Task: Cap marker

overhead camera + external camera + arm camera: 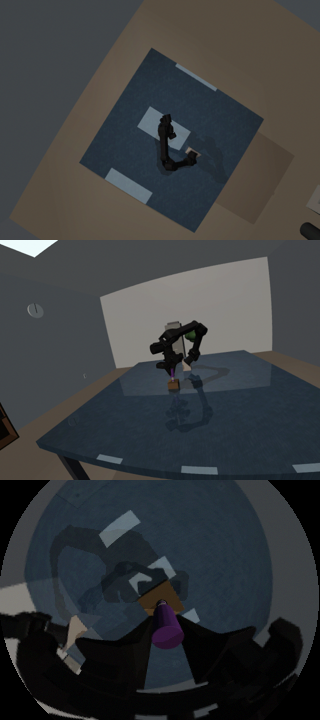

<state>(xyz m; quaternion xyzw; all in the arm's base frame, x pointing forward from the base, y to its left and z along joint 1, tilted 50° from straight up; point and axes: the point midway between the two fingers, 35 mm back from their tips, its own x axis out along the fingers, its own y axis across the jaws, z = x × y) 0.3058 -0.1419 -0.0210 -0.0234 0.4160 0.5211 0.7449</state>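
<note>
Right now my gripper tip is 6 cm above the brown holder block. Round my gripper tip: purple cap: 1 cm above.
</note>
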